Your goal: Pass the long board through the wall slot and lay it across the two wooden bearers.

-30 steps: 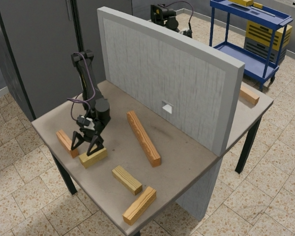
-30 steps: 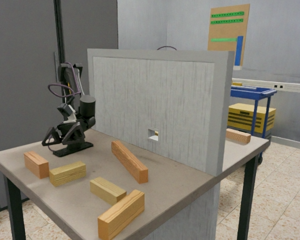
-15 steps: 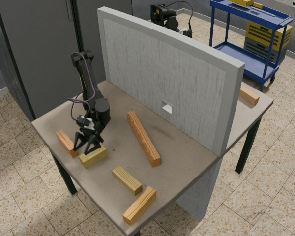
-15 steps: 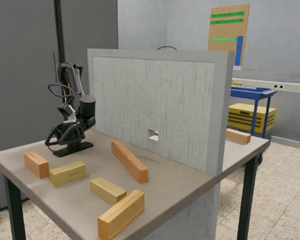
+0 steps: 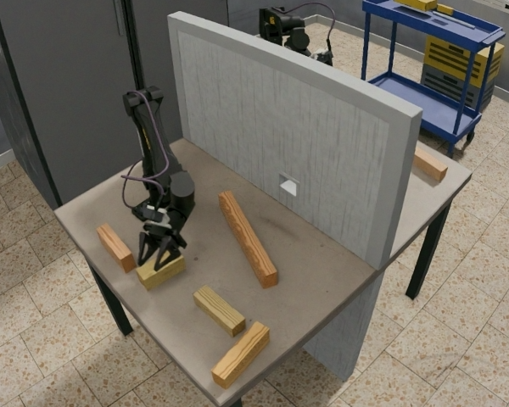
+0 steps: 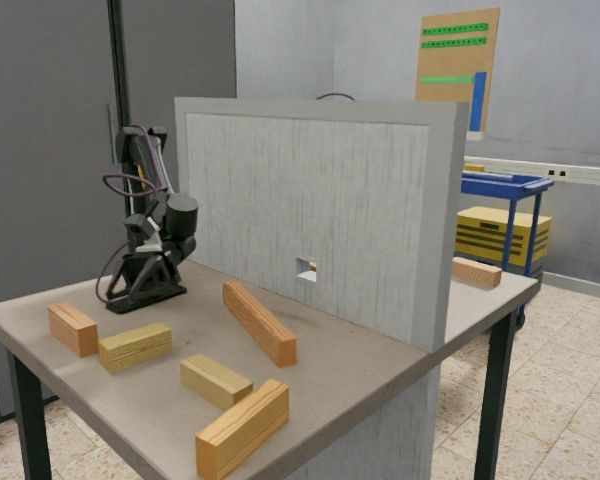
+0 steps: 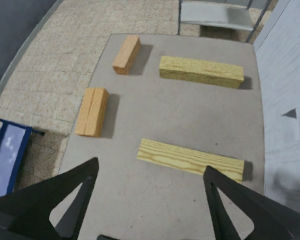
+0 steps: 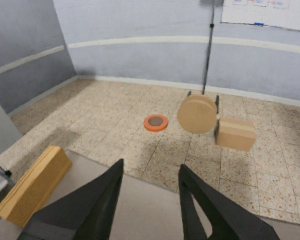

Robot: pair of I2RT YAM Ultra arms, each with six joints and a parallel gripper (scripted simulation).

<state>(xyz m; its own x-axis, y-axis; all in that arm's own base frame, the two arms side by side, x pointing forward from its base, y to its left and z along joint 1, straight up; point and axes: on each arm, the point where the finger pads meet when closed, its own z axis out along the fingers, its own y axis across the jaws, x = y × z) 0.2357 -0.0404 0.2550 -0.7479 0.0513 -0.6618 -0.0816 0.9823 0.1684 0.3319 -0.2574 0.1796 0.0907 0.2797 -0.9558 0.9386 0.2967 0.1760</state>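
The long board lies 31 cm to the left of my right hand, 15 cm below it and 1 cm ahead of it. From my right hand the other things lie so: yellow bearer: 74 cm to the left, 20 cm ahead, 16 cm below.
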